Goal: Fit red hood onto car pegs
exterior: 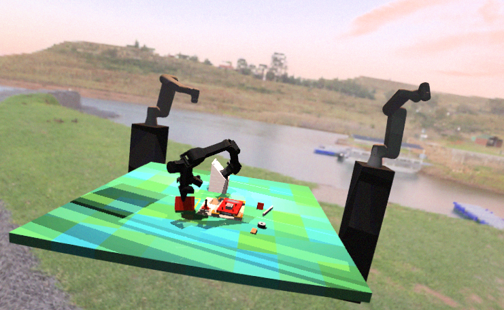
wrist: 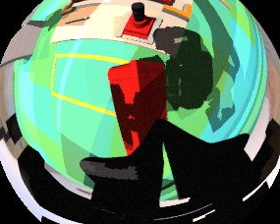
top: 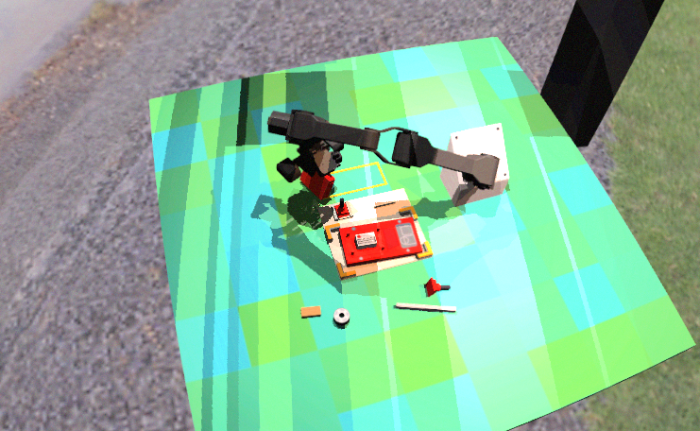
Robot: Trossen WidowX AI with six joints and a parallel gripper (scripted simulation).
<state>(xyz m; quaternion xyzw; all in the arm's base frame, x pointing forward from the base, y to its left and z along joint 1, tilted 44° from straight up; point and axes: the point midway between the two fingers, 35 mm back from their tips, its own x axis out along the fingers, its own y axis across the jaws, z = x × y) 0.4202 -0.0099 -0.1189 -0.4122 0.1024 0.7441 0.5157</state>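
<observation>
My gripper tip is now 10 mm past the red hood and 10 mm above it. From my gripper tip the other things lie so: grey rod 220 mm behind, 410 mm to the left, 40 mm below; orange block 60 mm ahead, 370 mm to the left, 50 mm below.
</observation>
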